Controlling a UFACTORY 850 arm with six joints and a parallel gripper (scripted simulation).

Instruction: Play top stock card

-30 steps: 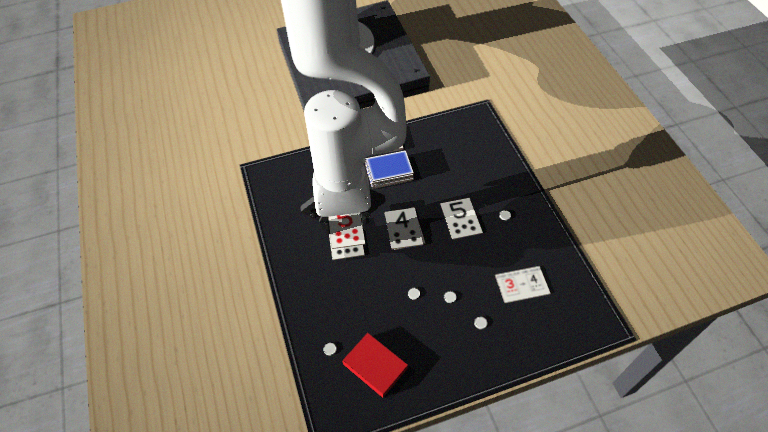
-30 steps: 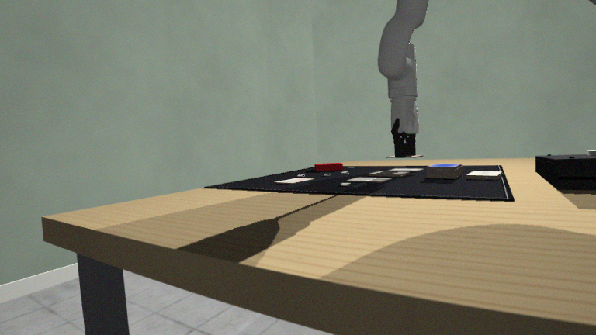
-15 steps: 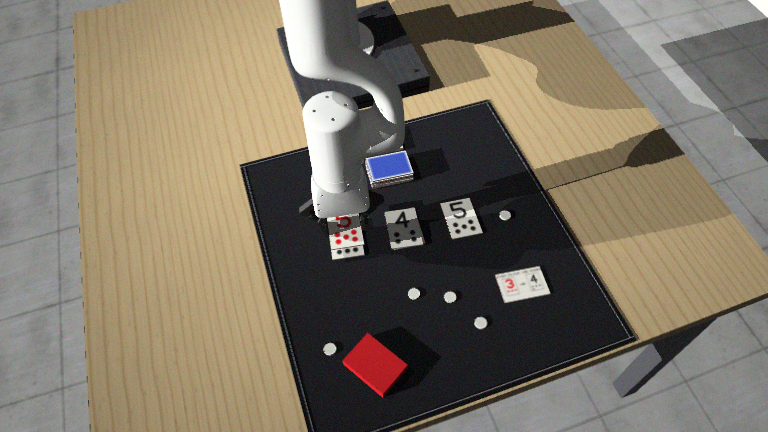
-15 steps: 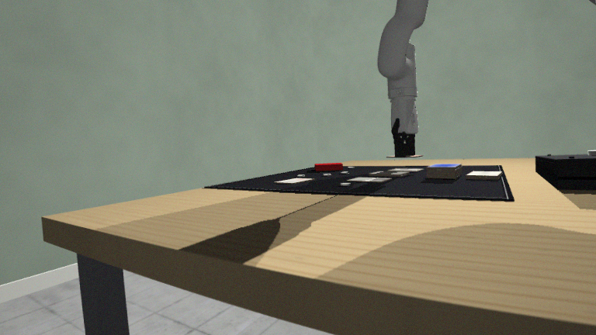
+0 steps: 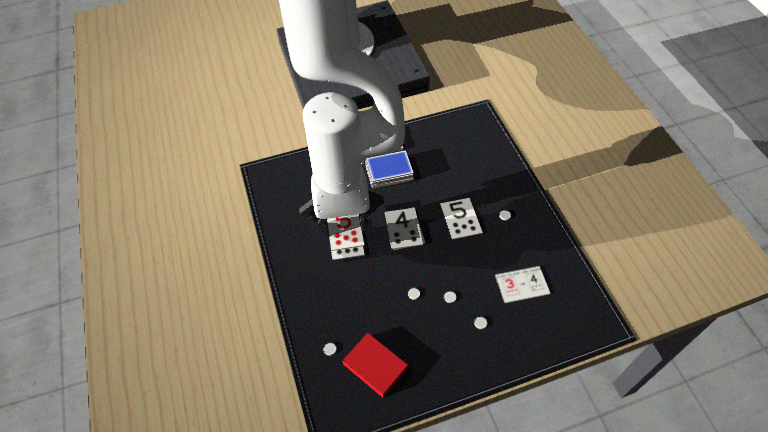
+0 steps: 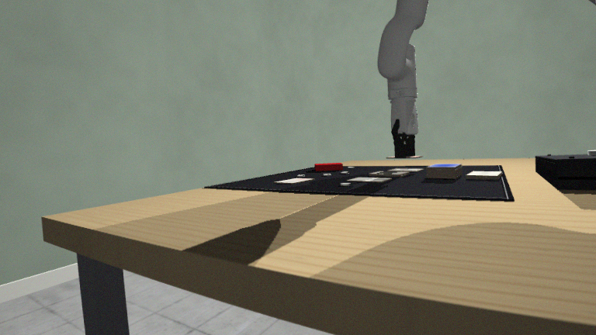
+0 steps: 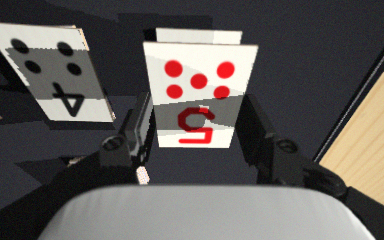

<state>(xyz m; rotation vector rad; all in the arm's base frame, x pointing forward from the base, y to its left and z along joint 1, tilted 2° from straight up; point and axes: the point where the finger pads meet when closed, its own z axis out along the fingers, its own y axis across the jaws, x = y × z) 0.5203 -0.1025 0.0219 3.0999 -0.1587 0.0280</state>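
Right now the black card cloth is 140 mm to the left of my hand, 70 mm below it and 50 mm ahead of it. The rest, counted from my hand: red block (270 mm ahead, 40 mm below, 10 mm to the right); then rule card (300 mm to the left, 190 mm ahead, 50 mm below).
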